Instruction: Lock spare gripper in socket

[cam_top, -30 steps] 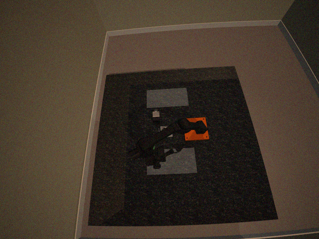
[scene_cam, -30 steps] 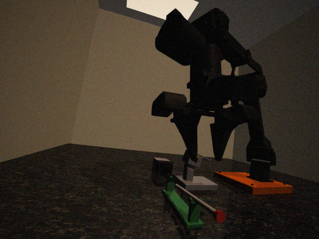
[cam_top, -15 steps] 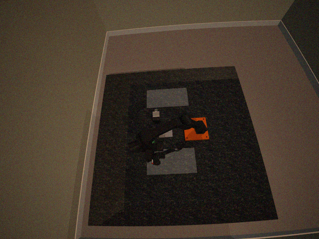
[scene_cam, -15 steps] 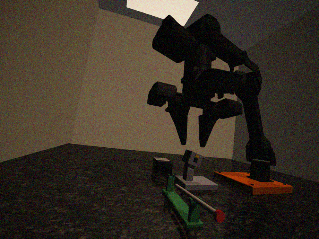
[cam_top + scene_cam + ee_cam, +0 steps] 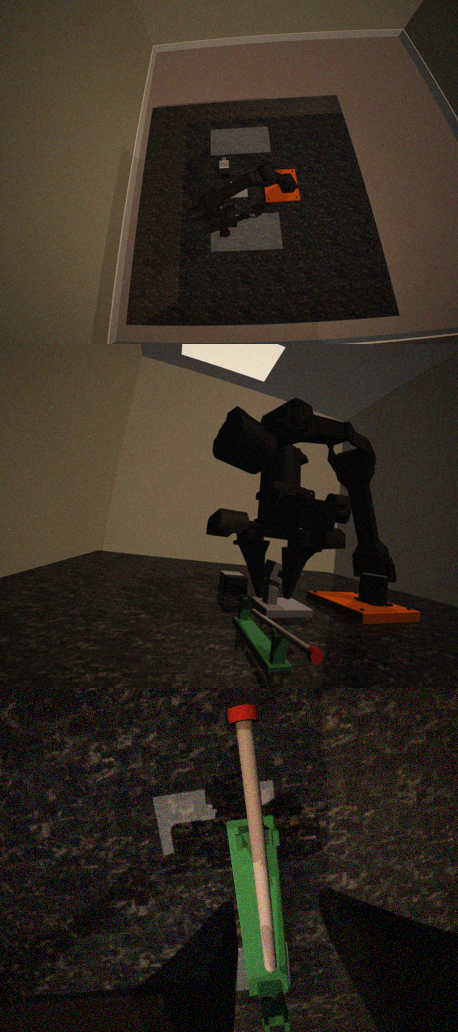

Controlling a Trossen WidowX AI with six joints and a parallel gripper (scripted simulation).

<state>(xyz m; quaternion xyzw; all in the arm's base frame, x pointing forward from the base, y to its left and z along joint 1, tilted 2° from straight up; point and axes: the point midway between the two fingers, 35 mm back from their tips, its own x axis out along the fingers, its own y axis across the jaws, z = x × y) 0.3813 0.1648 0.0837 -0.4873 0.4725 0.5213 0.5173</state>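
The green rack is 50 mm below my gripper tip and 40 mm to the right of it. Also, from my gripper tip: grey socket: 160 mm to the right, 100 mm behind, 20 mm below; then spare gripper: 310 mm to the right, 50 mm below, 30 mm behind.
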